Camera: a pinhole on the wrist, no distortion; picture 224 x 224 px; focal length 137.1 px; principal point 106.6 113.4 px. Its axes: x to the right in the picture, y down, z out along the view. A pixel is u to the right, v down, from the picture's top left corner.
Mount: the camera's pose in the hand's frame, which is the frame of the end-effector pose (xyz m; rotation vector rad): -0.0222 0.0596 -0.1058 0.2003 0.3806 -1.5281
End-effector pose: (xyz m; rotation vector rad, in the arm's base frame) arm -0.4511 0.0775 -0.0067 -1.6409 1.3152 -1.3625
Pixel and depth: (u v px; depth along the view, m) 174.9 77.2 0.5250
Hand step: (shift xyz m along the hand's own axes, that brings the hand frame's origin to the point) -0.0990 -0.3793 0.3001
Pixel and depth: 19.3 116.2 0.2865
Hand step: 0.0170 0.1265 0.2249
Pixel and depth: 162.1 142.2 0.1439
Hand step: 0.0245 -0.0453 0.0029
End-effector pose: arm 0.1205 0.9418 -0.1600 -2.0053 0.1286 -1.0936
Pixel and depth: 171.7 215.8 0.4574
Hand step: 0.3702 -0.2935 0.2015
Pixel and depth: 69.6 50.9 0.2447
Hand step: -0.1045 0.0282 0.1567
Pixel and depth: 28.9 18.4 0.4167
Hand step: -0.2604 0.1172 0.3969
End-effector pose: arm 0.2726 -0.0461 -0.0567 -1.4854 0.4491 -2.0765
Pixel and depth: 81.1 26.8 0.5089
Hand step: -0.2823 -0.0492 0.4344
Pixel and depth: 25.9 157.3 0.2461
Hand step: 0.0847 0.1091 0.1660
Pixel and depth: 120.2 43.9 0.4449
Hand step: -0.1945 -0.1515 0.3143
